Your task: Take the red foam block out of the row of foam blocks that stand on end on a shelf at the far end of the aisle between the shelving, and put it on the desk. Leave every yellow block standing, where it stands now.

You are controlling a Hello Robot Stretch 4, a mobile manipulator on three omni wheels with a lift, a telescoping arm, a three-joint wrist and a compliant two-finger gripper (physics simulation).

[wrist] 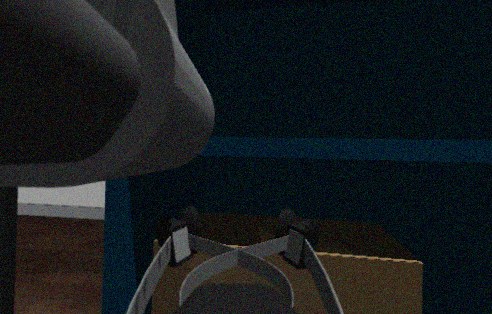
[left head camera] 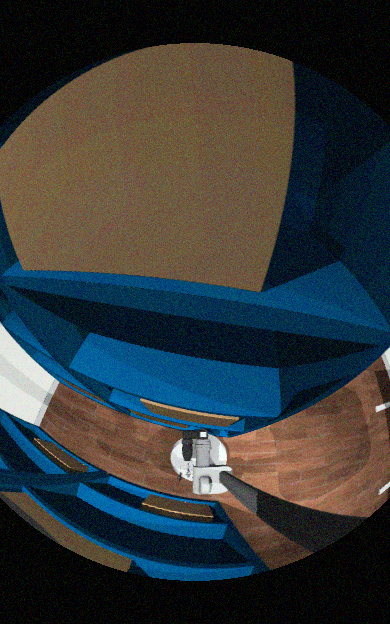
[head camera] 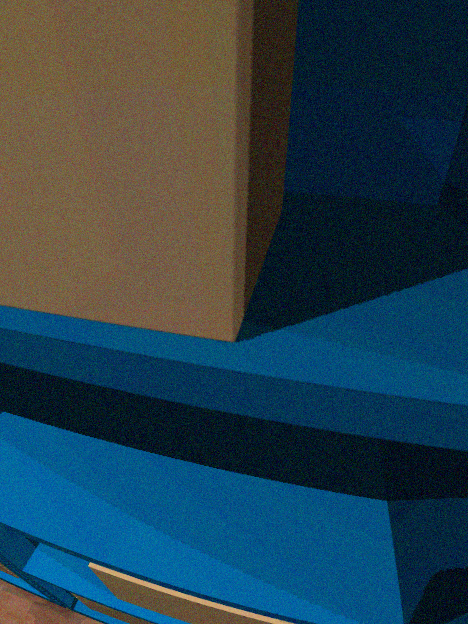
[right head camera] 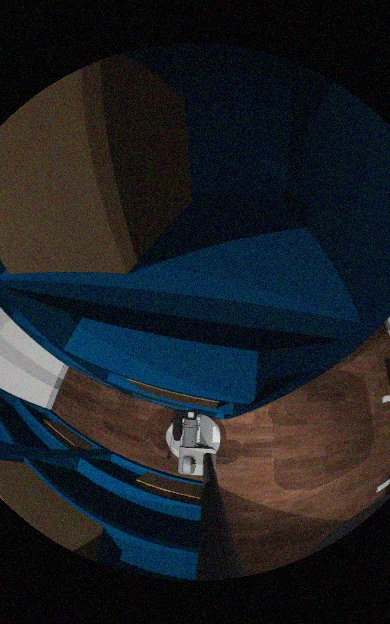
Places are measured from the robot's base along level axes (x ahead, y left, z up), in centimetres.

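Pixels of known places: gripper, fingertip midpoint: (wrist: 238, 225) (left head camera: 187, 480) (right head camera: 175, 460).
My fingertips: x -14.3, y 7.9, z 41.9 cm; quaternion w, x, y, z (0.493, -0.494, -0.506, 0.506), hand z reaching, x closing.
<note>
Ahead of a thing's pixels: the offset from my fingertips to its middle. "spot": to the spot under its first point.
My gripper (wrist: 238, 225) is open and empty in the wrist view, its two fingertips well apart. Behind them is a brown box on a dark shelf. The red foam block, the yellow blocks and the desk top do not show in these views. White pieces at the right edge of the left head view are too small to tell whether they are desk feet.
Blue shelving (head camera: 302, 395) (left head camera: 180, 382) (right head camera: 180, 345) (wrist: 350, 150) stands close in front, holding a large brown box {dx +55.4, dy +12.1, dz +113.7 cm} (head camera: 115, 166) (left head camera: 150, 175) (right head camera: 45, 200). More blue shelving {spot: dx -26.4, dy +8.0, dz +8.7 cm} (left head camera: 170, 521) (right head camera: 160, 505) stands opposite, across the narrow wood-floored aisle. A white wall (left head camera: 22, 380) (right head camera: 30, 367) shows at the aisle's left end.
</note>
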